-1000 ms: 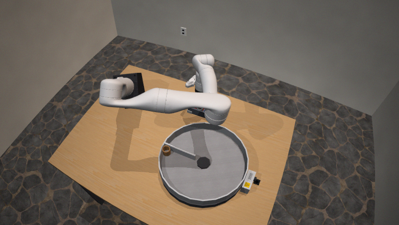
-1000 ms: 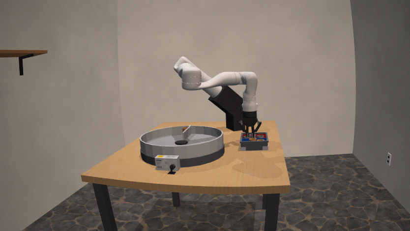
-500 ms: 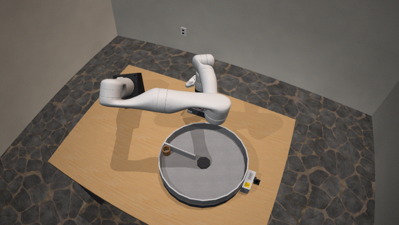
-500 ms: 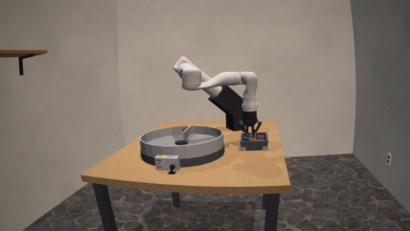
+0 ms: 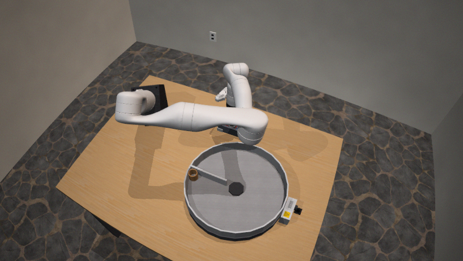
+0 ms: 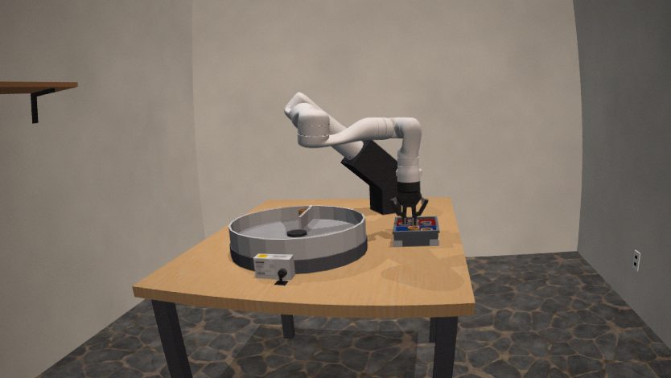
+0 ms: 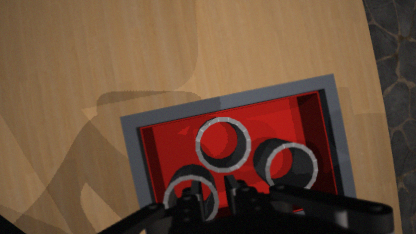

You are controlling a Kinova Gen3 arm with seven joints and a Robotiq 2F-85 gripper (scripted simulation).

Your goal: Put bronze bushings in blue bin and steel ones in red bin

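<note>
Right now the two-part bin is 3 cm ahead of my hand, 2 cm to the left of it and 2 cm below it. From my hand the other things lie so: turntable: 34 cm to the right, 16 cm ahead, 1 cm above.
</note>
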